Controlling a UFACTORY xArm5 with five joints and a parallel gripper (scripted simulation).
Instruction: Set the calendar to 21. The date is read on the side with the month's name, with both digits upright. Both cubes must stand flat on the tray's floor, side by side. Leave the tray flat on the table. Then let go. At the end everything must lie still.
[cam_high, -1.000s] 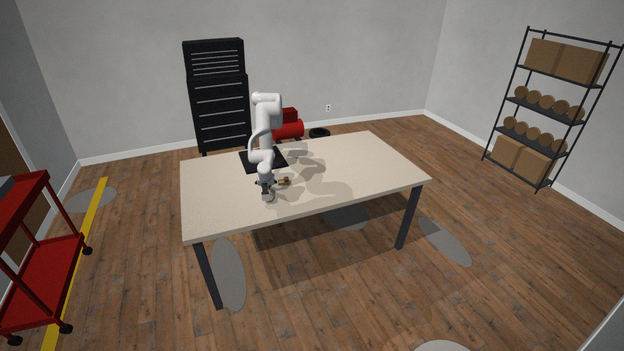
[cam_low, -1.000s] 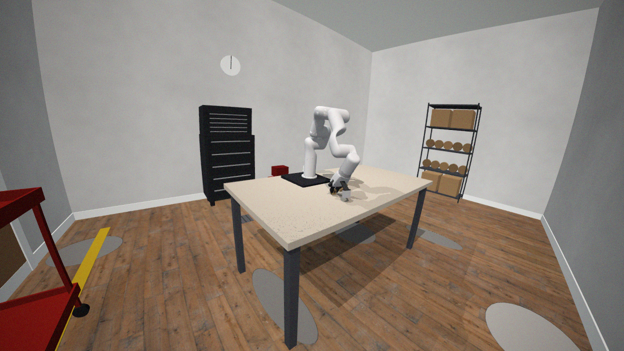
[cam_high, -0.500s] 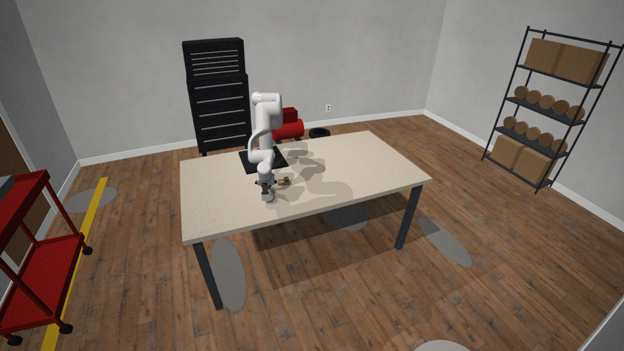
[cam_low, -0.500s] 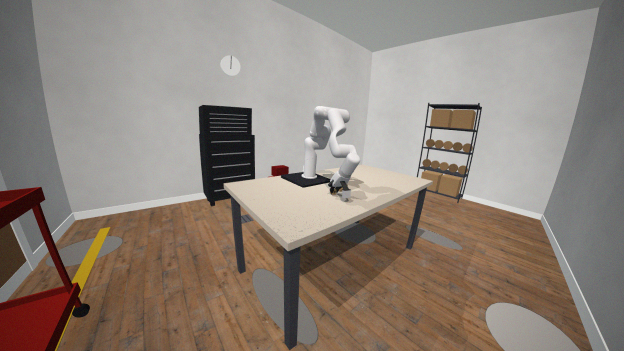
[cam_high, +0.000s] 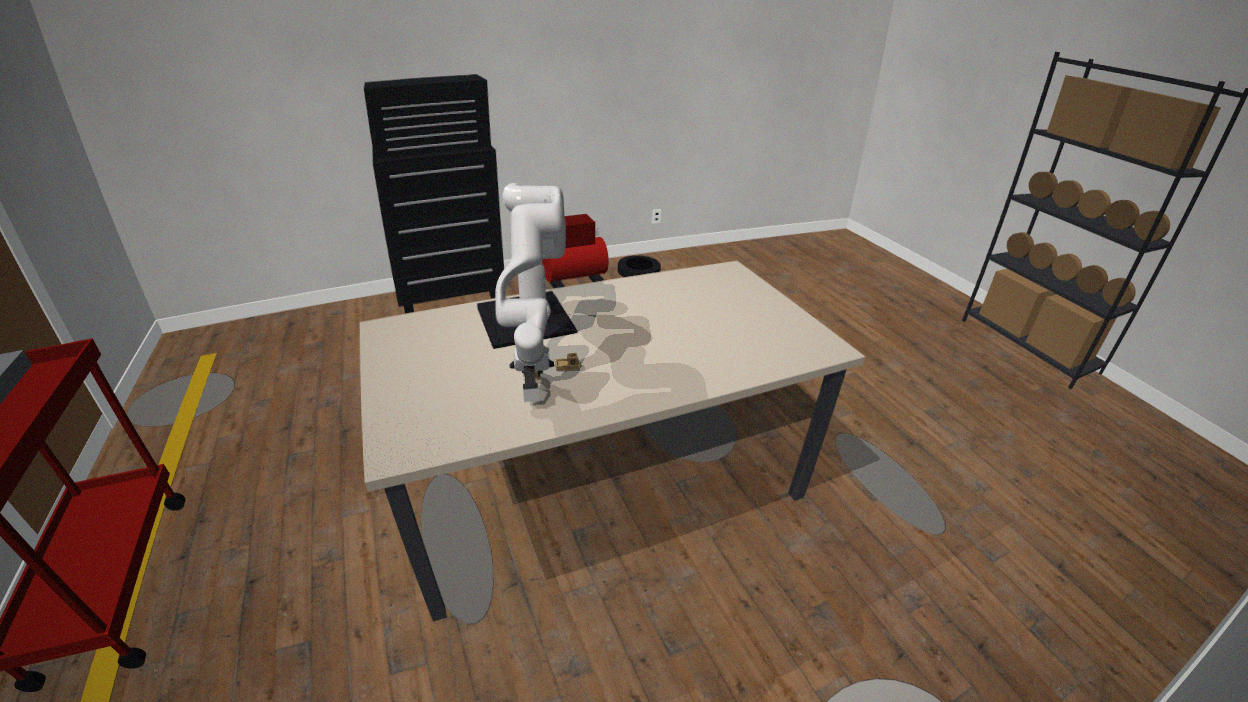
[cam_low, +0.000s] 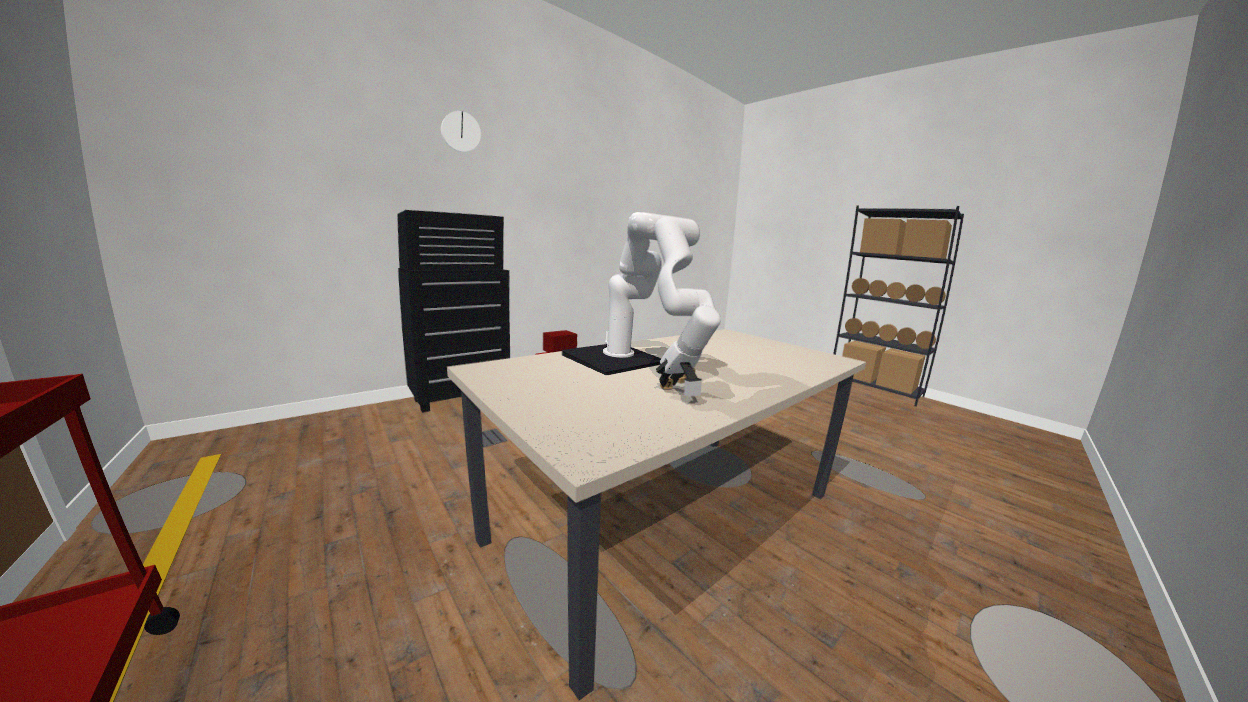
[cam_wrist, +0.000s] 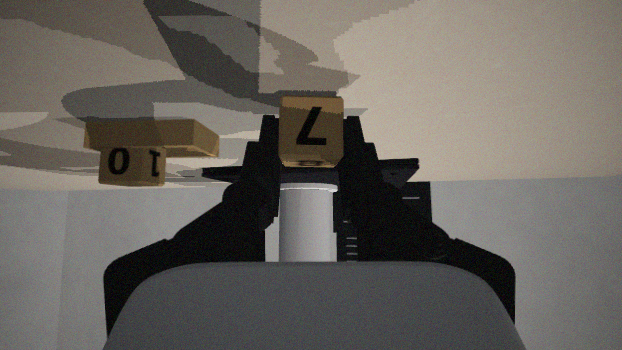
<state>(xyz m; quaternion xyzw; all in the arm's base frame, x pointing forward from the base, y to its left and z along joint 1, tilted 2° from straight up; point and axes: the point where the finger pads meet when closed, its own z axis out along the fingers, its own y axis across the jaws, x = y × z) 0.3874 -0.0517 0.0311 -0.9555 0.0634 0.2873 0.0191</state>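
My gripper is now 1 cm past the wooden digit cube and 2 cm above it. Round my hand: wooden tray 5 cm behind, 12 cm to the left, 3 cm below.
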